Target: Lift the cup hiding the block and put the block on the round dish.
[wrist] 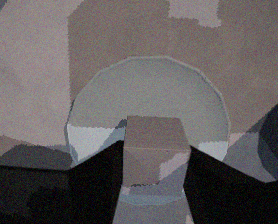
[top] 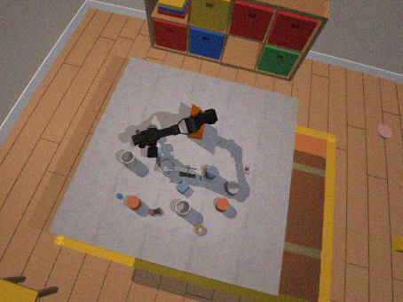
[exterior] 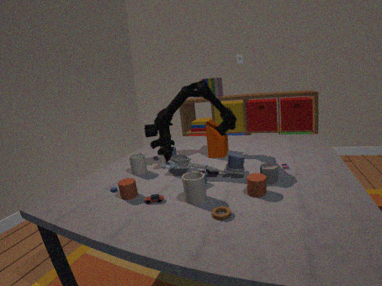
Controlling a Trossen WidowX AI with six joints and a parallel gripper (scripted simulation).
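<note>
Right now my gripper tip is 1 cm below the grey piece. Round my gripper tip: red toy car (36 cm ahead, 16 cm to the left); then pale round dish (1 cm below); then grey-blue cup (9 cm behind, 6 cm to the right, 2 cm above).
</note>
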